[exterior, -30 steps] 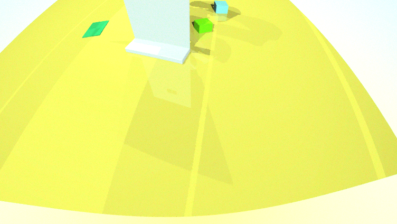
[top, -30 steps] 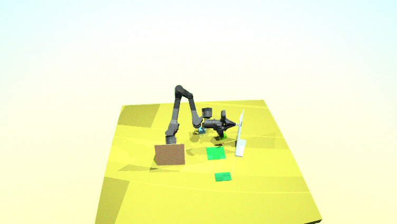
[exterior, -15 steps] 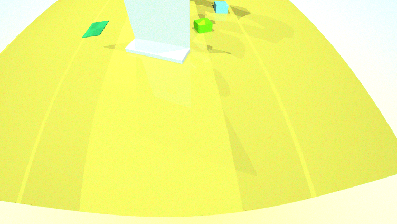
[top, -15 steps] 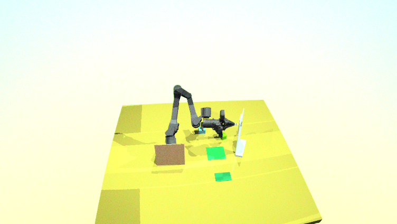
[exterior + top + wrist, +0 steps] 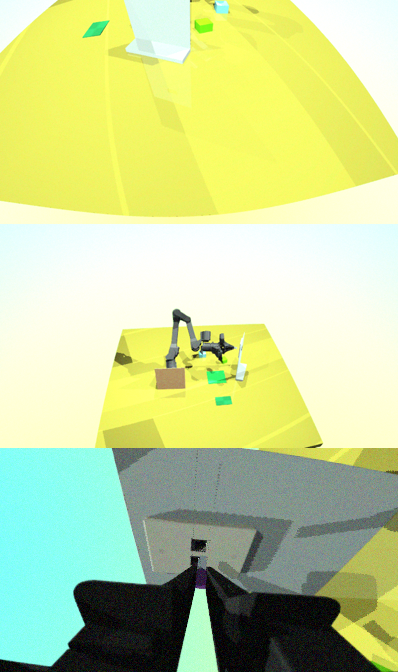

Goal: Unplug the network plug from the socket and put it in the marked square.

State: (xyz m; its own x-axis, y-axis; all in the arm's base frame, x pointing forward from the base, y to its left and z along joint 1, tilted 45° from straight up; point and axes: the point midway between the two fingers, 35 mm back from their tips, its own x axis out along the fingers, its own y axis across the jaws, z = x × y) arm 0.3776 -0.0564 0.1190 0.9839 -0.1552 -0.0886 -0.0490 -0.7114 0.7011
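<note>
The green marked square is 120 mm behind my gripper tip, 50 mm to the right of it and 200 mm below it. Round my gripper tip: network plug: right at my gripper tip; socket plate: 50 mm ahead, 20 mm to the right, 70 mm below.
</note>
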